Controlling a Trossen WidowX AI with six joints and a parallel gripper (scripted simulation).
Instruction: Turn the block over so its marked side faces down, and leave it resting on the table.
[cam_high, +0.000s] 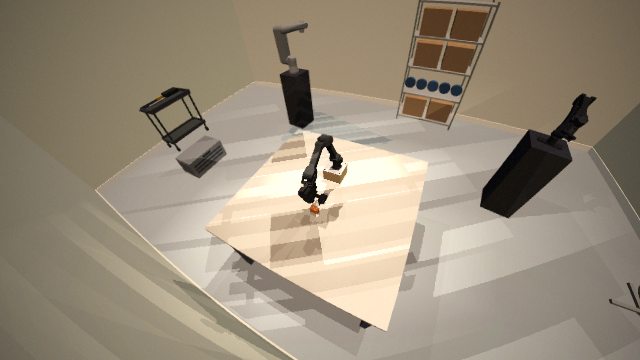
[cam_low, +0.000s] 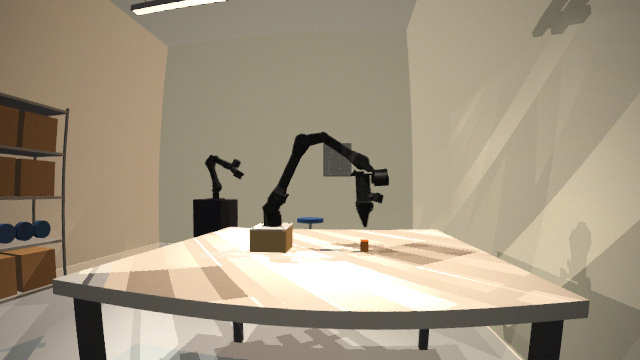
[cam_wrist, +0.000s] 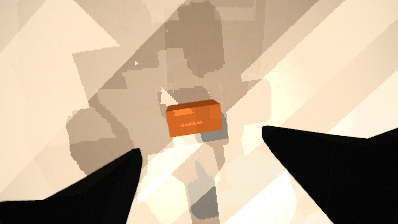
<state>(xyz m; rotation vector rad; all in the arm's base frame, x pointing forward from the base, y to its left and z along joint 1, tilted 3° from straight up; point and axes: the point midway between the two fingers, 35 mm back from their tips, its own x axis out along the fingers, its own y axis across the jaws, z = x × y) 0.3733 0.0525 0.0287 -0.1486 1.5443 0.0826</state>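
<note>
Right now my gripper tip is 80 mm above the block and 10 mm past it.
</note>
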